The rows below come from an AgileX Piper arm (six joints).
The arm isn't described. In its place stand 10 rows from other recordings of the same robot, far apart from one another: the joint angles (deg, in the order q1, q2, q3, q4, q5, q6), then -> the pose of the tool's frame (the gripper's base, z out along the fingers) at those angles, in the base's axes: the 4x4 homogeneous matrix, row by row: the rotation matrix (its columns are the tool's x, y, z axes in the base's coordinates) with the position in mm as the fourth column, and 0 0 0 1 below.
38.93 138.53 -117.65 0.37 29.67 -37.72 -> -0.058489 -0.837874 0.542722 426.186; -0.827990 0.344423 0.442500 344.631; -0.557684 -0.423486 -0.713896 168.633; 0 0 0 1
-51.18 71.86 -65.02 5.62 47.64 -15.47 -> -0.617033 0.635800 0.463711 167.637; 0.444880 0.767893 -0.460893 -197.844; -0.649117 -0.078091 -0.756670 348.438; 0 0 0 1
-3.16 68.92 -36.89 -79.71 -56.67 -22.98 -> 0.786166 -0.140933 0.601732 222.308; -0.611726 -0.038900 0.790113 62.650; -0.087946 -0.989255 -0.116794 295.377; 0 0 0 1
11.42 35.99 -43.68 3.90 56.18 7.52 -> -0.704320 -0.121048 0.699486 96.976; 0.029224 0.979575 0.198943 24.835; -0.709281 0.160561 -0.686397 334.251; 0 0 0 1
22.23 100.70 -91.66 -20.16 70.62 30.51 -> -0.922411 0.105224 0.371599 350.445; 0.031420 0.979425 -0.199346 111.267; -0.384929 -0.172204 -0.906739 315.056; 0 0 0 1
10.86 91.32 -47.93 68.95 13.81 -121.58 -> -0.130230 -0.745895 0.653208 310.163; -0.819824 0.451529 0.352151 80.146; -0.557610 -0.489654 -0.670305 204.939; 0 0 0 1
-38.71 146.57 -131.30 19.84 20.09 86.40 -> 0.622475 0.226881 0.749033 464.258; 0.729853 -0.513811 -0.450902 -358.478; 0.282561 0.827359 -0.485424 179.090; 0 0 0 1
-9.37 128.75 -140.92 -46.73 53.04 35.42 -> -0.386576 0.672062 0.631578 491.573; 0.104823 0.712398 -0.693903 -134.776; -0.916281 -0.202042 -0.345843 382.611; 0 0 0 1
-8.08 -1.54 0.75 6.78 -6.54 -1.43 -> 0.223894 0.133417 0.965438 52.131; 0.061614 0.986667 -0.150640 -8.637; -0.972664 0.093211 0.212688 220.520; 0 0 0 1
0.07 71.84 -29.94 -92.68 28.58 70.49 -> -0.684485 0.136024 0.716225 227.565; -0.337866 0.811375 -0.476987 -43.207; -0.646009 -0.568479 -0.509416 224.026; 0 0 0 1
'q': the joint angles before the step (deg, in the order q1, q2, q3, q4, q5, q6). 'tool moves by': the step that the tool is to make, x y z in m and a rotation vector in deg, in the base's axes. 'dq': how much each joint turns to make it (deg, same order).
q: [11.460 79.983 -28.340 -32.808 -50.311 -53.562]
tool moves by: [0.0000 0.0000 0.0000 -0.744 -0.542 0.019]
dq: [0.000 0.000 0.000 -0.001 0.001 -0.920]
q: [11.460 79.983 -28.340 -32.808 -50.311 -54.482]
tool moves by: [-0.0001 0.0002 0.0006 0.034 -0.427 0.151]
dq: [0.000 0.002 -0.009 -0.004 -0.388 -0.222]
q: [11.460 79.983 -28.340 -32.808 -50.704 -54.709]
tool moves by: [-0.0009 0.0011 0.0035 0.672 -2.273 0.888]
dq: [-0.005 -0.003 0.012 -0.004 -2.407 -0.816]
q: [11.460 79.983 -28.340 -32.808 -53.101 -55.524]
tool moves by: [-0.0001 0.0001 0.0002 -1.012 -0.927 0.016]
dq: [0.015 -0.008 0.008 0.017 -0.132 -1.376]
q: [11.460 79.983 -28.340 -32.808 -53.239 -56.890]
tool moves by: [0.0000 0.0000 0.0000 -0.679 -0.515 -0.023]
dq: [0.000 0.000 0.000 0.000 0.000 -0.852]
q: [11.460 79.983 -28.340 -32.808 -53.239 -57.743]
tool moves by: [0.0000 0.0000 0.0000 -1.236 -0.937 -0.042]
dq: [0.000 0.000 0.000 -0.001 0.001 -1.551]
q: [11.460 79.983 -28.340 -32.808 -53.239 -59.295]
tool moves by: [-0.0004 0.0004 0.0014 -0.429 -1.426 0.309]
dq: [-0.003 -0.008 0.003 -0.006 -0.938 -1.189]
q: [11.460 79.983 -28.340 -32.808 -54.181 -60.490]
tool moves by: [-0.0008 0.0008 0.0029 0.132 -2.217 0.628]
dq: [0.007 0.005 -0.004 0.047 -1.958 -1.247]
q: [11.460 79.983 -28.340 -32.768 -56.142 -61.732]
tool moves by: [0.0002 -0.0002 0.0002 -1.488 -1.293 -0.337]
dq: [0.012 -0.002 -0.012 0.262 -0.004 -2.129]
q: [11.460 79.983 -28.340 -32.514 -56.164 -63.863]
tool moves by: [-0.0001 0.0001 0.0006 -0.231 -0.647 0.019]
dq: [0.015 -0.002 -0.004 0.105 -0.354 -0.634]
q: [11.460 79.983 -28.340 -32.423 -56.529 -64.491]
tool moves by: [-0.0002 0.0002 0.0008 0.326 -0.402 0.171]
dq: [0.009 0.009 -0.003 0.052 -0.546 -0.010]
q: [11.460 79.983 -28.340 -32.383 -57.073 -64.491]
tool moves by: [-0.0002 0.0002 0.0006 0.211 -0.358 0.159]
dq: [0.010 0.013 0.003 0.017 -0.453 -0.059]
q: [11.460 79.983 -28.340 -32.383 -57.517 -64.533]
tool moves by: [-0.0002 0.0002 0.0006 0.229 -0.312 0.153]
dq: [0.015 0.004 -0.001 0.018 -0.414 -0.012]
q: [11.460 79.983 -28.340 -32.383 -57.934 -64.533]
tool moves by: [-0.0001 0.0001 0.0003 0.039 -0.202 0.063]
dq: [0.009 -0.002 -0.002 0.009 -0.189 -0.092]
